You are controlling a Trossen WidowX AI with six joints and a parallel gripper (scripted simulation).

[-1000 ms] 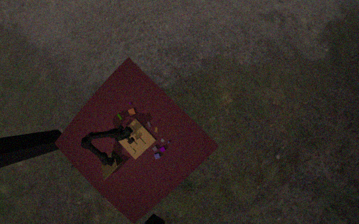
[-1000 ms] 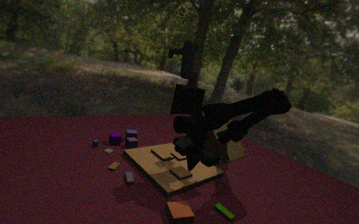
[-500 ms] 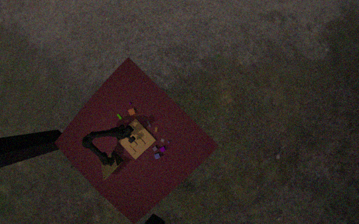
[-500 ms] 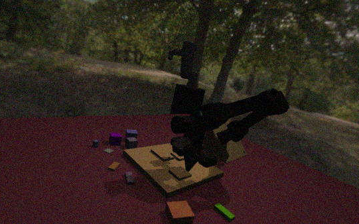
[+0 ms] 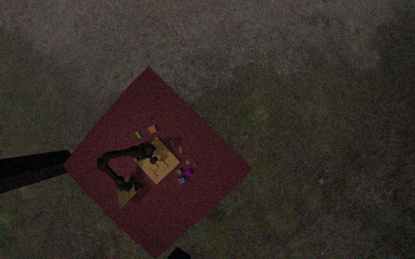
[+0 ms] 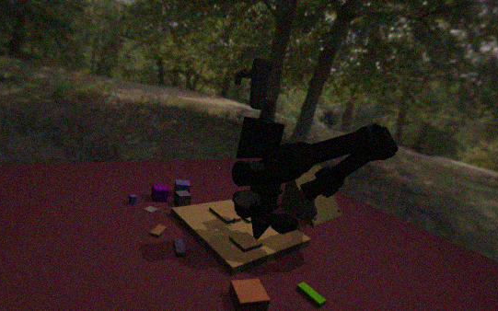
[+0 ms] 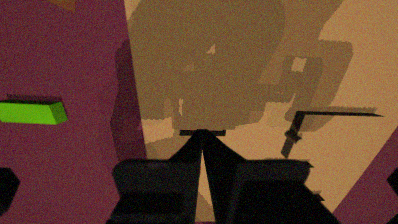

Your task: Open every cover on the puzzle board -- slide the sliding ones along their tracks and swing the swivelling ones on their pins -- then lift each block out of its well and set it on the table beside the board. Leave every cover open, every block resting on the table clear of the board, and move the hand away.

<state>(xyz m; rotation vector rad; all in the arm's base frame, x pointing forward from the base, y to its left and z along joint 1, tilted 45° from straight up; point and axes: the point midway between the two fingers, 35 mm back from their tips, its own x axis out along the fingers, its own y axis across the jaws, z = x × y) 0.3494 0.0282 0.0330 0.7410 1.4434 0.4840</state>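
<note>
Now: the grey bar 170 mm ahead of my gripper tip, 100 mm to the right of it and 20 mm below it. Also, from my gripper tip: green bar 40 mm ahead, 190 mm to the left, 20 mm below; then orange block 160 mm ahead, 110 mm to the left, 10 mm below; then flat orange tile 170 mm ahead, 180 mm to the right, 20 mm below.
</note>
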